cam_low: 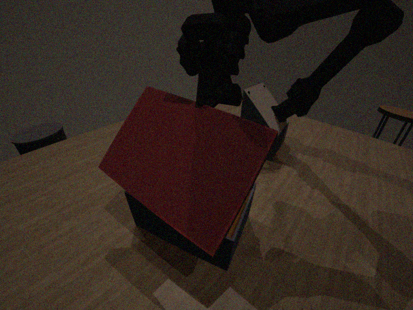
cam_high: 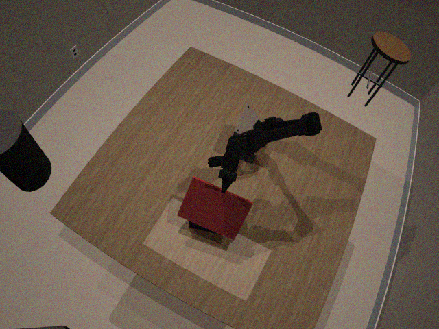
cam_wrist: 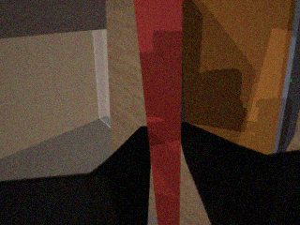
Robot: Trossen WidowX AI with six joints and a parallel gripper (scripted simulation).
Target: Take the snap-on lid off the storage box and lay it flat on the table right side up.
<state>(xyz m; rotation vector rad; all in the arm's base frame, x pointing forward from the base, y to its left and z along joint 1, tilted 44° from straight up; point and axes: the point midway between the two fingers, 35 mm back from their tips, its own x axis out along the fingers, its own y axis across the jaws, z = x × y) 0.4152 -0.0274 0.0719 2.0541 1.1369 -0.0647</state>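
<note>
Now: the red lid 60 mm ahead of my gripper tip and 50 mm below it. The rest, counted from my gripper tip: storage box (190 mm below, 30 mm ahead, 10 mm to the left).
</note>
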